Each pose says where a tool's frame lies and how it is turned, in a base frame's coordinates. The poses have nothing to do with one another.
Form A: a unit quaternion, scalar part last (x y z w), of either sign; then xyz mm.
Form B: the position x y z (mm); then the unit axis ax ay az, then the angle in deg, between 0 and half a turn. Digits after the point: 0 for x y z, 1 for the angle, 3 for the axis.
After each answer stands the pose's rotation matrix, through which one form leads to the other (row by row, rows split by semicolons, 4 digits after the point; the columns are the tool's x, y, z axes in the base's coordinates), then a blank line. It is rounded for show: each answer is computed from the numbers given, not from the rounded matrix.
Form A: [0.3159 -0.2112 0.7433 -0.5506 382 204 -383]
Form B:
[382 204 -383 -0.378 0.253 -0.890 113.2]
-0.1941 0.6850 0.7022; -0.9519 -0.3045 0.0339; 0.2370 -0.6618 0.7112

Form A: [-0.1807 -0.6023 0.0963 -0.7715 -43 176 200]
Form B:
[-43 176 200 0.284 0.947 -0.151 79.0]
0.2559 0.3663 0.8946; 0.0691 0.9161 -0.3949; -0.9642 0.1628 0.2091

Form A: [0.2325 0.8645 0.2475 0.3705 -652 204 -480]
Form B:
[-652 204 -480 0.250 0.931 0.266 136.5]
-0.6173 0.2186 0.7557; 0.5854 0.7694 0.2557; -0.5255 0.6002 -0.6029

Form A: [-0.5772 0.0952 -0.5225 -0.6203 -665 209 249]
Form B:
[-665 209 249 0.736 -0.121 0.666 103.3]
0.4359 -0.7581 0.4851; 0.5383 -0.2123 -0.8156; 0.7213 0.6166 0.3156

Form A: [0.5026 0.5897 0.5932 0.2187 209 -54 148]
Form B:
[209 -54 148 0.515 0.604 0.608 154.7]
-0.3992 0.3333 0.8542; 0.8522 -0.2089 0.4797; 0.3383 0.9194 -0.2006

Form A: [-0.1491 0.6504 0.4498 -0.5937 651 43 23]
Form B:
[651 43 23 0.185 -0.808 -0.559 107.2]
-0.2506 0.3401 -0.9064; -0.7280 0.5509 0.4080; 0.6381 0.7621 0.1095

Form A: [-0.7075 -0.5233 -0.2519 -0.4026 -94 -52 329]
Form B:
[-94 -52 329 0.773 0.572 0.275 132.5]
0.3254 0.5377 0.7778; 0.9434 -0.1281 -0.3061; -0.0649 0.8334 -0.5489

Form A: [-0.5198 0.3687 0.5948 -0.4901 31 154 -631]
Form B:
[31 154 -631 0.596 -0.423 -0.682 121.3]
0.0207 0.1997 -0.9796; -0.9662 -0.2478 -0.0709; -0.2569 0.9480 0.1878

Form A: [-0.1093 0.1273 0.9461 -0.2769 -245 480 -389]
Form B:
[-245 480 -389 0.114 -0.132 -0.985 147.8]
-0.8227 0.4962 -0.2773; -0.5518 -0.8142 0.1804; -0.1363 0.3014 0.9437

